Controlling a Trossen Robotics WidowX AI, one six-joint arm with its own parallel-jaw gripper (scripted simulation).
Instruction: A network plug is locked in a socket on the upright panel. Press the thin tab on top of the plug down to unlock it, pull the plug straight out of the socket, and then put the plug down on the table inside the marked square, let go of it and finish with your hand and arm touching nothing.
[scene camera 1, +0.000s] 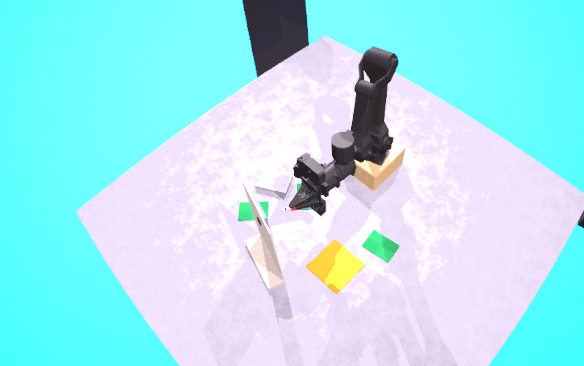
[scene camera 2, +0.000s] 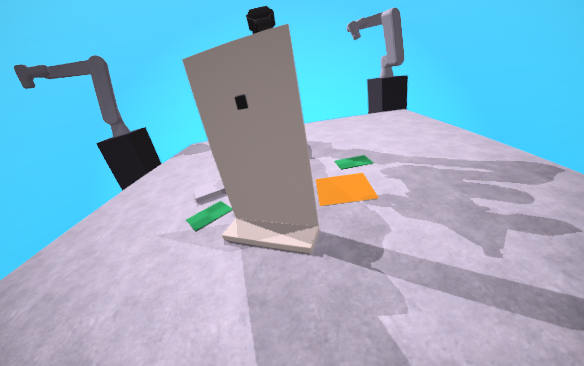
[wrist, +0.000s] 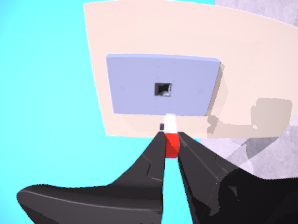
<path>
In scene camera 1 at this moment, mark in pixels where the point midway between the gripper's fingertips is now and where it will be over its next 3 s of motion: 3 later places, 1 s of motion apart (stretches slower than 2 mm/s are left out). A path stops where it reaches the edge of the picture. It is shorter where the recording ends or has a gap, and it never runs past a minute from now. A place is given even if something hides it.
My gripper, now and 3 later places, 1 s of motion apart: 289, 208; 293, 200; 299, 205; 322, 247
</path>
